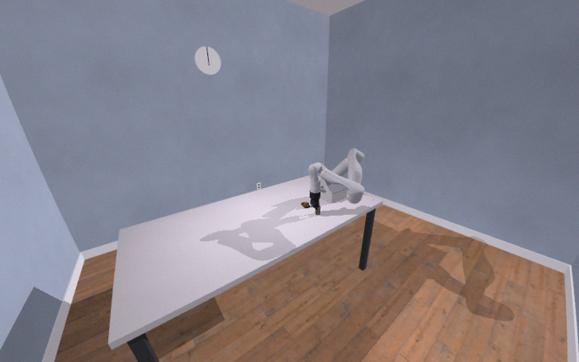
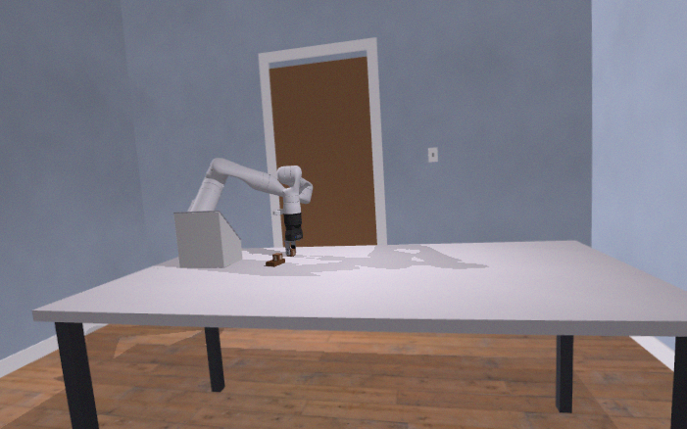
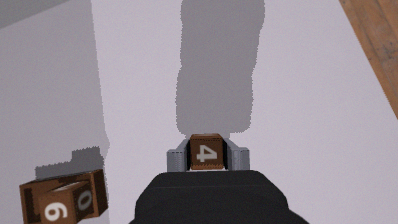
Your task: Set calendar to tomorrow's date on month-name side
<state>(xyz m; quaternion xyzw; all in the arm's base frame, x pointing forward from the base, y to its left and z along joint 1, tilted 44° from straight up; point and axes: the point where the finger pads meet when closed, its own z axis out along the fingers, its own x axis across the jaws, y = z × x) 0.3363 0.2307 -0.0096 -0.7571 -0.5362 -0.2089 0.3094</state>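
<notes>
The brown cube is 10 mm below my hand.
</notes>
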